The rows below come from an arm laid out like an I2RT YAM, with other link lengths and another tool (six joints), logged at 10 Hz.
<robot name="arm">
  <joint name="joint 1" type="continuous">
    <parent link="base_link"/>
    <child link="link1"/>
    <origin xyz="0 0 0.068" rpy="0 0 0"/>
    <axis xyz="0 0 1"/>
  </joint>
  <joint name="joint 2" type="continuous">
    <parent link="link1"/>
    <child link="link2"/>
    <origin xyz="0.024 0.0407 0.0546" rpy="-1.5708 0 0"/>
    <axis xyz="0 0 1"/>
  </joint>
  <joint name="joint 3" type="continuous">
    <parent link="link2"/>
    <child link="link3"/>
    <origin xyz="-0.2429 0 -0.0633" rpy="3.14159 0 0"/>
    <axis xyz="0 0 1"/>
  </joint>
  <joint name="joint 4" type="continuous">
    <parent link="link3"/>
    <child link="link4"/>
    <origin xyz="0.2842 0.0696 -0.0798" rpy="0 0 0"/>
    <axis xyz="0 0 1"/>
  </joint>
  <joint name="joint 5" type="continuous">
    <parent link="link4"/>
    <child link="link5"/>
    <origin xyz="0.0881 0.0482 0.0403" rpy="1.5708 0 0"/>
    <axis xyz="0 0 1"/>
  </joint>
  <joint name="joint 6" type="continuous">
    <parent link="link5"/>
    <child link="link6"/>
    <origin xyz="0.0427 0 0.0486" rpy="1.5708 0 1.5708"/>
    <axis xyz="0 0 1"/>
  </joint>
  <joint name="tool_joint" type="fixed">
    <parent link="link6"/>
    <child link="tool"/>
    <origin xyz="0.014 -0.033 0.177" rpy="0 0.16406 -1.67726"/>
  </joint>
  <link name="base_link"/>
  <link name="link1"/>
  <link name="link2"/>
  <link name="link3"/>
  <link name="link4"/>
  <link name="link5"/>
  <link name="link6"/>
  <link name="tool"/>
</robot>
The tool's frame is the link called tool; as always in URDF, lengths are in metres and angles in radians. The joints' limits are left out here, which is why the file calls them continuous.
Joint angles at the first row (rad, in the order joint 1, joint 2, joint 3, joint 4, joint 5, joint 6):
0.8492 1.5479 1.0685 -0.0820 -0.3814 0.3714
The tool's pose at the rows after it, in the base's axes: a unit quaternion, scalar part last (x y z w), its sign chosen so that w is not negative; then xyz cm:
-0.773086, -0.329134, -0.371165, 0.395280, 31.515, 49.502, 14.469
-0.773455, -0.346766, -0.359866, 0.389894, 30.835, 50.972, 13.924
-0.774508, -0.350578, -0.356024, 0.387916, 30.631, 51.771, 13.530
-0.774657, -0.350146, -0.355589, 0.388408, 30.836, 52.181, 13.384
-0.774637, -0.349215, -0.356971, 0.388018, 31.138, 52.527, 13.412
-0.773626, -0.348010, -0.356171, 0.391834, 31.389, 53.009, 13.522
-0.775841, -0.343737, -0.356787, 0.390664, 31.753, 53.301, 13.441
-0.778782, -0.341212, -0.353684, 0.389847, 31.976, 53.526, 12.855
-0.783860, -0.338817, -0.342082, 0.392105, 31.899, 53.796, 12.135
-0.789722, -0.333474, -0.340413, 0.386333, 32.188, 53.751, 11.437
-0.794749, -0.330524, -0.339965, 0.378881, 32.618, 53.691, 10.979
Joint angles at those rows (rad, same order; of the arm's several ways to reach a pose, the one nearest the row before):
0.8878 1.6169 1.1438 -0.1406 -0.3413 0.3269
0.9136 1.6691 1.2059 -0.1799 -0.3358 0.3077
0.9274 1.6991 1.2336 -0.1859 -0.3279 0.3090
0.9290 1.7189 1.2503 -0.1826 -0.3275 0.3114
0.9296 1.7356 1.2687 -0.1817 -0.3244 0.3129
0.9288 1.7554 1.2907 -0.1795 -0.3313 0.3173
0.9296 1.7730 1.3090 -0.1794 -0.3246 0.3260
0.9293 1.7934 1.3188 -0.1748 -0.3242 0.3320
0.9288 1.8165 1.3358 -0.1856 -0.3371 0.3429
0.9295 1.8311 1.3400 -0.1852 -0.3241 0.3524
0.9281 1.8464 1.3544 -0.1958 -0.3107 0.3540

